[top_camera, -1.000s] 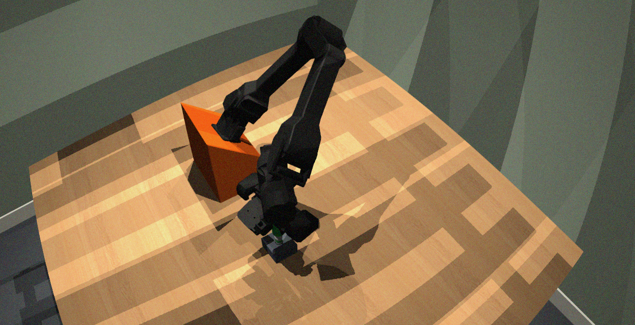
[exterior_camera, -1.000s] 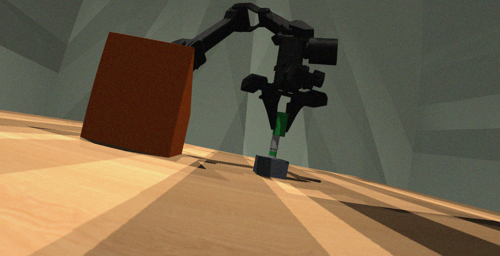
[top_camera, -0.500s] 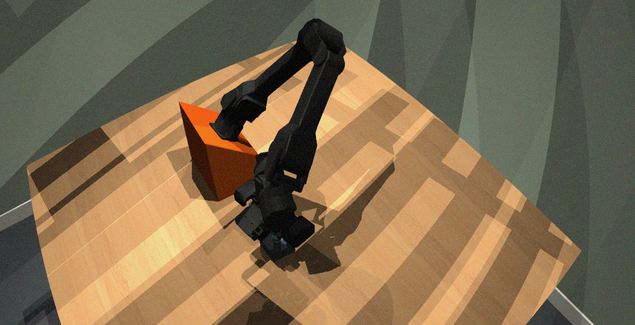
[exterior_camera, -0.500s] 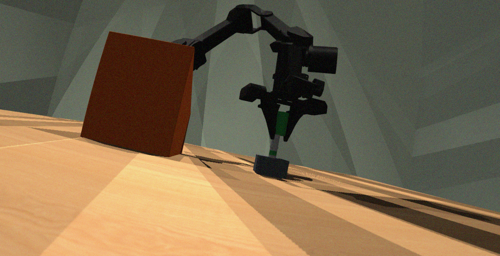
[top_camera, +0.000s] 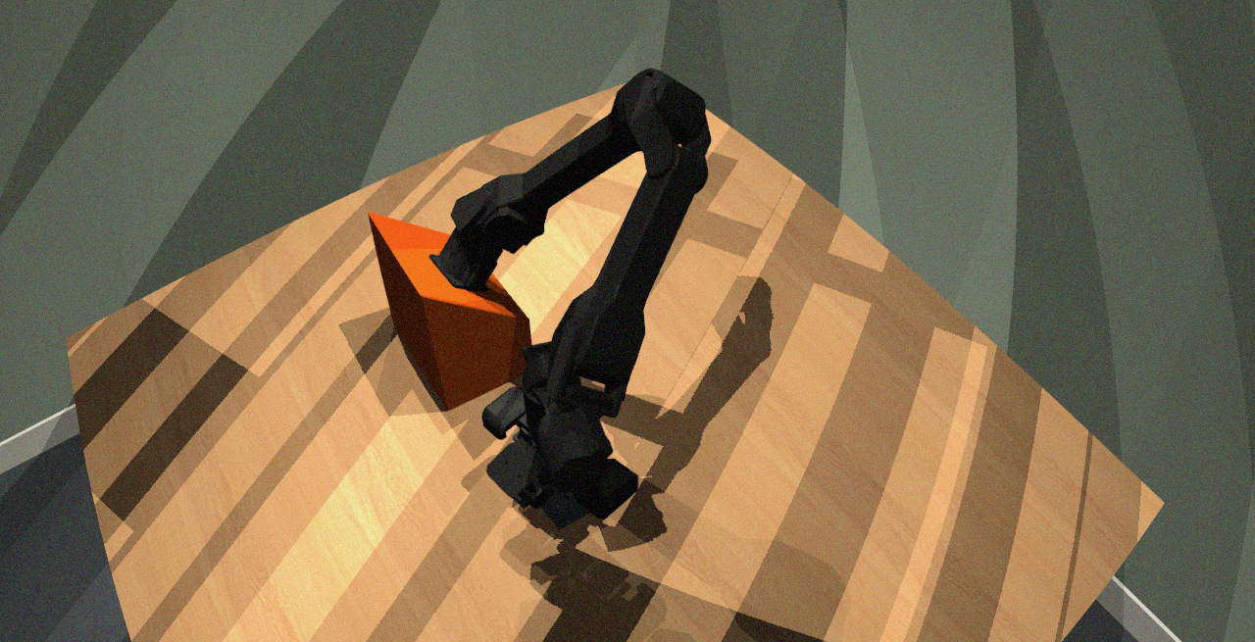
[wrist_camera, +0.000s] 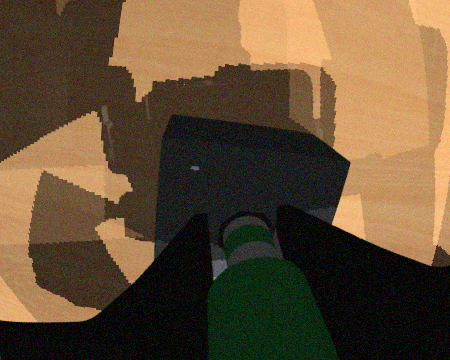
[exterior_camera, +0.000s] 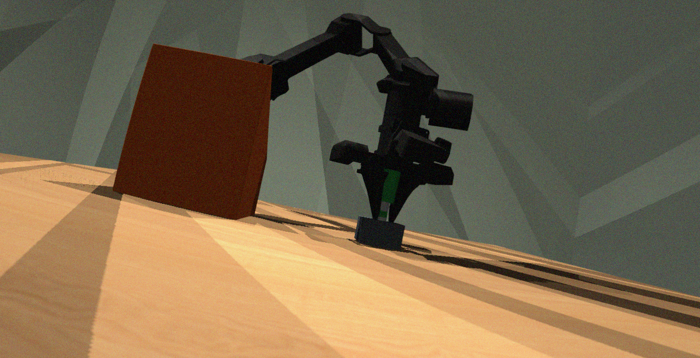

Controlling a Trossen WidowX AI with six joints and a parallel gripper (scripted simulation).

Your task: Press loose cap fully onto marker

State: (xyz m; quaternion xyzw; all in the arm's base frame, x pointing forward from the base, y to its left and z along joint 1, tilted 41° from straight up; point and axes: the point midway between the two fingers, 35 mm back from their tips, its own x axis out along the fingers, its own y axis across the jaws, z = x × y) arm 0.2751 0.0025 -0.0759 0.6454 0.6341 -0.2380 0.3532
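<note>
Right now the green cap is 10 mm to the left of my gripper tip and 50 mm above it.
</note>
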